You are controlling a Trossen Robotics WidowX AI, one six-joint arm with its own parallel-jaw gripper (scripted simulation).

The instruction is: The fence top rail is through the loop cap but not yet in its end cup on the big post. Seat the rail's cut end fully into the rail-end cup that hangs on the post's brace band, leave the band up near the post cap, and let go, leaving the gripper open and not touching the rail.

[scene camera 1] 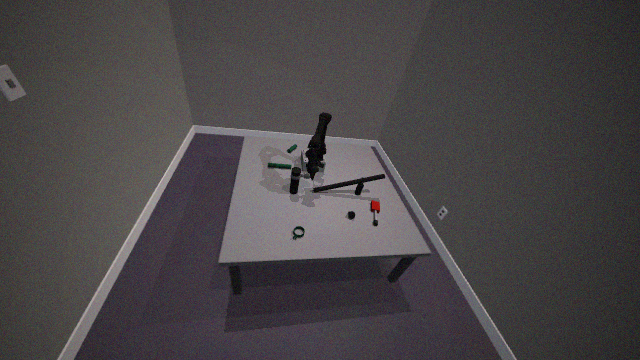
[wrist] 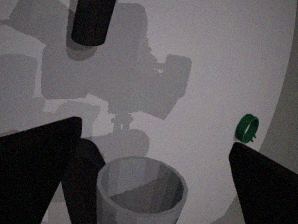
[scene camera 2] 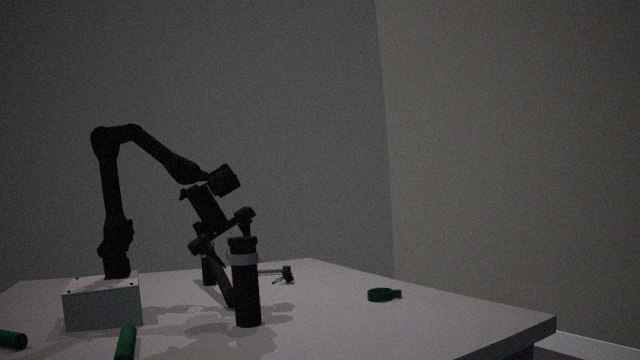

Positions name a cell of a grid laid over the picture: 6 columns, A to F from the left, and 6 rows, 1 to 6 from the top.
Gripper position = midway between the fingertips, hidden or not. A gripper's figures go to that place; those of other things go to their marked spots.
My gripper (scene camera 2: C5): 106 cm from the lens. A big black post (scene camera 2: C5) is 93 cm from the lens.
